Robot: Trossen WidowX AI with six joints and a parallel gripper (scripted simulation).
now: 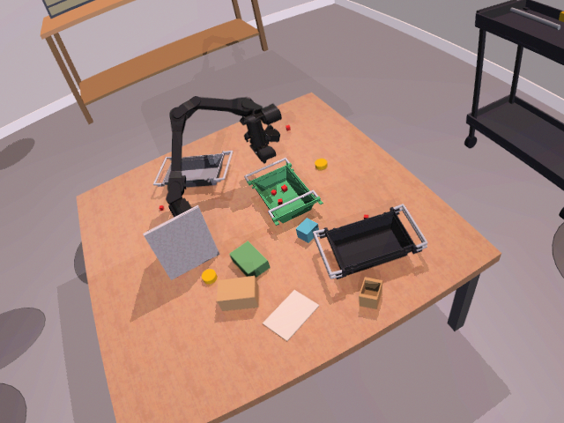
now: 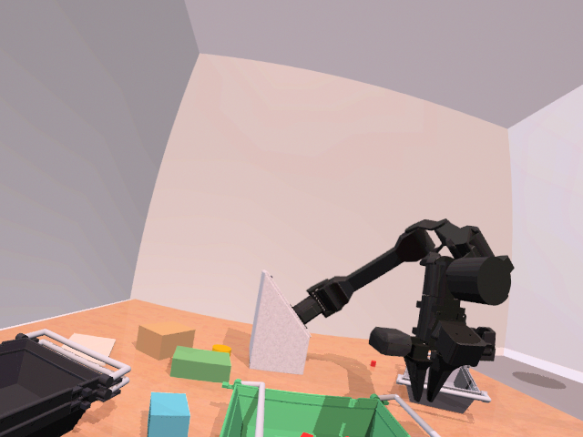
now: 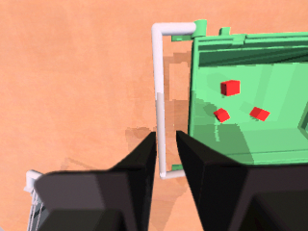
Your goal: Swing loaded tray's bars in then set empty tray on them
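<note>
My gripper tip is 230 mm past the grey tray, 240 mm to the right of it and 50 mm above it. From my gripper tip the other things lie so: white sheet (280 mm behind, 580 mm to the right, 90 mm below); then blue cube (50 mm behind, 350 mm to the right, 70 mm below); then green block (270 mm behind, 330 mm to the right, 70 mm below).
</note>
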